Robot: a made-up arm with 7 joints. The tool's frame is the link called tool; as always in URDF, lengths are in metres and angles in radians. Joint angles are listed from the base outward. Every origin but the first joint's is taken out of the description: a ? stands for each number. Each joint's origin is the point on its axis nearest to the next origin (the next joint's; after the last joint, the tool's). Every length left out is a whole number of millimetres.
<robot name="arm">
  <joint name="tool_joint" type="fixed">
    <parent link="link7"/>
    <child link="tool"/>
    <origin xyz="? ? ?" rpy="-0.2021 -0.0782 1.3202"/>
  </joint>
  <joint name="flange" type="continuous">
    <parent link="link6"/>
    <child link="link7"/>
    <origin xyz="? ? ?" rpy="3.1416 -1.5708 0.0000"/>
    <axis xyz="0 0 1"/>
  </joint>
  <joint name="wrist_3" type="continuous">
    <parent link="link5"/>
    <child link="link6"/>
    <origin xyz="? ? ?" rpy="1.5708 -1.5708 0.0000"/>
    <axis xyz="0 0 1"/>
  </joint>
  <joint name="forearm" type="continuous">
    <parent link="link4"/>
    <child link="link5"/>
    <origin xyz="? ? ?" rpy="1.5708 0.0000 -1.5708"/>
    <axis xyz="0 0 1"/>
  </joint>
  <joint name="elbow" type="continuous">
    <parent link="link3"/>
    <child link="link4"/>
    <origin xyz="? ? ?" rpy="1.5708 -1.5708 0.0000"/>
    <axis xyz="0 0 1"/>
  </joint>
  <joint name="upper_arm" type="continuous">
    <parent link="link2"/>
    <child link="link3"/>
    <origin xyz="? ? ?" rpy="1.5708 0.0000 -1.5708"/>
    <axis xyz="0 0 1"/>
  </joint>
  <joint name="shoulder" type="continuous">
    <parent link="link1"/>
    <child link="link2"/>
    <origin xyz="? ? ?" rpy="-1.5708 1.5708 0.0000"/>
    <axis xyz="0 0 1"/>
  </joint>
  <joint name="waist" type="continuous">
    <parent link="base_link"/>
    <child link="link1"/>
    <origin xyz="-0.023 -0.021 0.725" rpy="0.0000 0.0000 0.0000"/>
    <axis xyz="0 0 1"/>
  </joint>
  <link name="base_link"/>
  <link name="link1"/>
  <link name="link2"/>
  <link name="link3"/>
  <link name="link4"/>
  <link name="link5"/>
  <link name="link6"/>
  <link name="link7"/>
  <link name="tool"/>
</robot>
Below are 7 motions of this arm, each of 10 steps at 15 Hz.
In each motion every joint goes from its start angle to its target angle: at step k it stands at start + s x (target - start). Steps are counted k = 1, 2, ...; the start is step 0. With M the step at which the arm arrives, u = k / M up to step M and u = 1 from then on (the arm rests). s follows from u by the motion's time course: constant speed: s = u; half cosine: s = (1 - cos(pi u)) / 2; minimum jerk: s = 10 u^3 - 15 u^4 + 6 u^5.
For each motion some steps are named. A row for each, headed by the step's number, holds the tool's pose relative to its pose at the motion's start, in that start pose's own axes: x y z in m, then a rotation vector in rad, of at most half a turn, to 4 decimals.
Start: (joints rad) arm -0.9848 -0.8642 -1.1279 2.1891 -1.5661 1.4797 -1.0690
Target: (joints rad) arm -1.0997 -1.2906 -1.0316 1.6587 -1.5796 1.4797 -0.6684
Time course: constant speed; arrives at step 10
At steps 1, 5, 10:
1: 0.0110 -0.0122 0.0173 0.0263 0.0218 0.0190
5: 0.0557 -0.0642 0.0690 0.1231 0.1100 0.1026
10: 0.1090 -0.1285 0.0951 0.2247 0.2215 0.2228

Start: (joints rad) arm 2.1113 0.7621 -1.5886 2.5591 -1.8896 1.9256 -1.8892
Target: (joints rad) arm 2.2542 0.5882 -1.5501 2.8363 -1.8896 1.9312 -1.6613
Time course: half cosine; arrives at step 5
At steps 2, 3, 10:
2: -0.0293 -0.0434 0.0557 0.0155 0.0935 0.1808
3: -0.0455 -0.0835 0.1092 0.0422 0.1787 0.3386
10: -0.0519 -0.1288 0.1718 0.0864 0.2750 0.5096

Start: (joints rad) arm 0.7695 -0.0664 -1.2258 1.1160 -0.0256 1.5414 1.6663
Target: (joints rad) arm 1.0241 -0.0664 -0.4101 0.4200 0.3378 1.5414 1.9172
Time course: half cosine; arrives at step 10
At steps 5, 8, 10:
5: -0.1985 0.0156 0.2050 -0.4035 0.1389 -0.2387
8: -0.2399 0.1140 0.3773 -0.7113 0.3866 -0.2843
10: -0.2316 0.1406 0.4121 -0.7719 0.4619 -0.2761

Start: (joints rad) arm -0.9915 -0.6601 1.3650 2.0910 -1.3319 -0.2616 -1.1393
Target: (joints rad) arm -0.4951 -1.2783 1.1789 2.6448 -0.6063 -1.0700 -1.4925
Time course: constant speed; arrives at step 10
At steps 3, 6, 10:
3: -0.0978 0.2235 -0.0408 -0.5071 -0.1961 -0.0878
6: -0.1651 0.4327 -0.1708 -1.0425 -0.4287 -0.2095
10: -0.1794 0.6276 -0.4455 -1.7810 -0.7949 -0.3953

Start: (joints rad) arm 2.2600 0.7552 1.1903 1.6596 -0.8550 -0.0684 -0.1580
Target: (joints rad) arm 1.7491 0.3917 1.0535 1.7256 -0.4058 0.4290 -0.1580
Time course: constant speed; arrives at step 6
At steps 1, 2, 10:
1: -0.0251 0.0583 -0.0162 -0.0746 -0.1297 0.0092
2: -0.0482 0.1142 -0.0395 -0.1486 -0.2552 0.0281
10: -0.1110 0.2979 -0.1887 -0.4330 -0.6982 0.1871

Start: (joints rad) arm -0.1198 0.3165 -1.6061 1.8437 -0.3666 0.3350 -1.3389
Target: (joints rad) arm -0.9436 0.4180 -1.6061 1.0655 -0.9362 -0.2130 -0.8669
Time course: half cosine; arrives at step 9
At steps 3, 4, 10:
3: -0.0316 -0.1566 0.0411 0.1684 -0.1004 -0.0971
4: -0.0601 -0.2635 0.0423 0.2840 -0.1425 -0.1448
10: -0.1584 -0.6097 -0.1281 0.7489 -0.1945 -0.1283

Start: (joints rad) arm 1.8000 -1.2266 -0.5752 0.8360 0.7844 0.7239 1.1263
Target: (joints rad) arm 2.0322 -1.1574 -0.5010 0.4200 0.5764 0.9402 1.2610
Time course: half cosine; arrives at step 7
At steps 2, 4, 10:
2: 0.0017 0.0378 0.0449 -0.1521 -0.0527 0.0309
4: -0.0072 0.1376 0.1256 -0.5006 -0.1623 0.0891
10: -0.0265 0.2412 0.1706 -0.8290 -0.2481 0.1272

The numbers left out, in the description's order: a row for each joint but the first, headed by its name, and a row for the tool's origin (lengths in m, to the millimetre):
tool: -0.023 -0.007 0.000
flange: 0.088 -0.033 0.000
wrist_3: -0.004 0.014 0.000
forearm: -0.452 -0.095 0.000
elbow: 0.030 0.019 0.000
upper_arm: -0.237 0.015 0.000
shoulder: 0.008 -0.002 0.000

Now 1 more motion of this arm.
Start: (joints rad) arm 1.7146 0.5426 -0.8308 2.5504 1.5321 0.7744 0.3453
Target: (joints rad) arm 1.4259 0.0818 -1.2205 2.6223 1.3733 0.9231 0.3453
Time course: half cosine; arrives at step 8
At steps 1, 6, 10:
1: 0.0114 -0.0035 -0.0151 -0.0046 0.0258 -0.0133
6: 0.1351 -0.0773 -0.3872 -0.1878 0.5932 -0.2421
10: 0.1312 -0.0905 -0.4574 -0.2342 0.6971 -0.2694

